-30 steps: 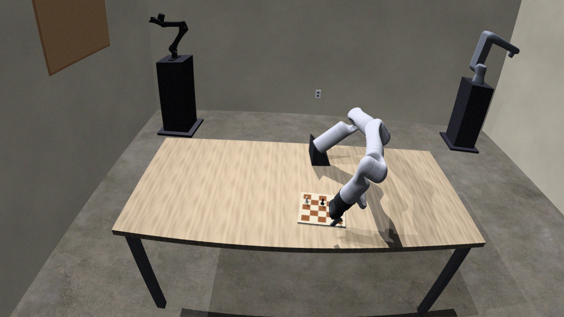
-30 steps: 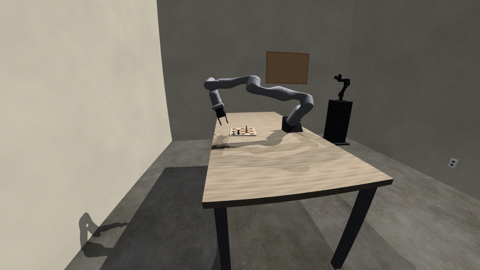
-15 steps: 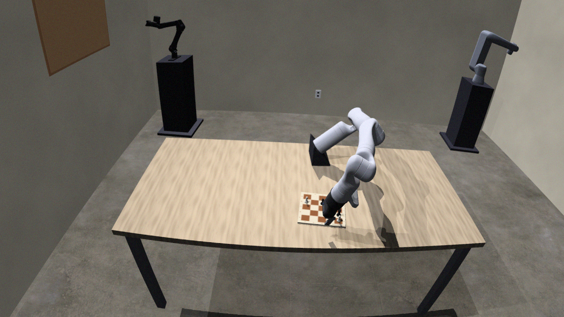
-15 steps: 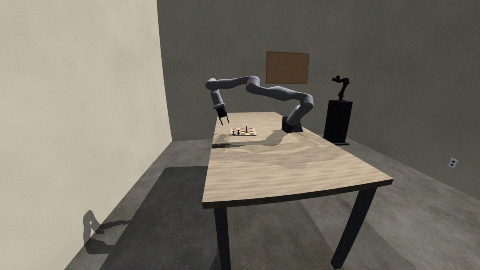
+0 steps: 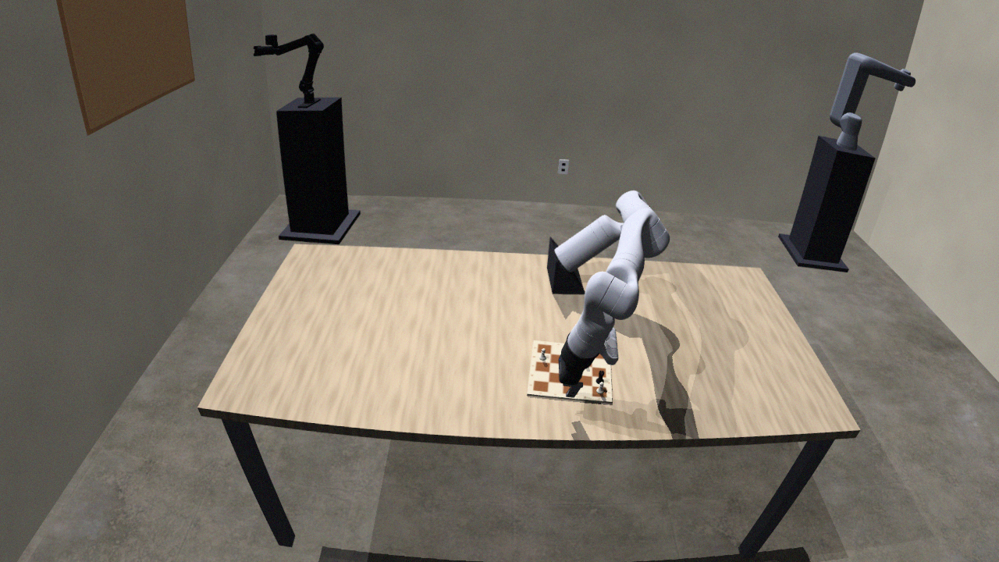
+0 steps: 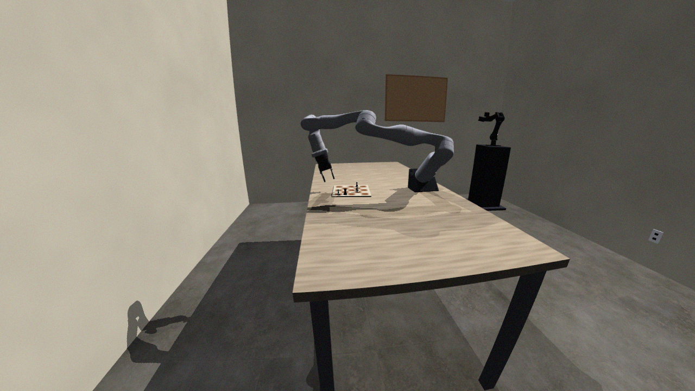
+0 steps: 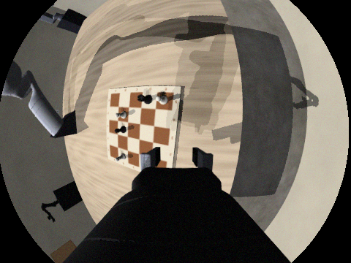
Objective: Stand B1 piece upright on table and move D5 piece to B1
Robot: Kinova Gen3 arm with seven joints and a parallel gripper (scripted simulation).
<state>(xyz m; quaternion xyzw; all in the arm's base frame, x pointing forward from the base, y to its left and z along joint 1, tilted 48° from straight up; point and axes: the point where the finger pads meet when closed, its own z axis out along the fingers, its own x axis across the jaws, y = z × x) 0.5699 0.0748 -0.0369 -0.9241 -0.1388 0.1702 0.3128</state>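
Right now my hand is 14 cm past the chessboard, 1 cm to the right of it and 8 cm above it.
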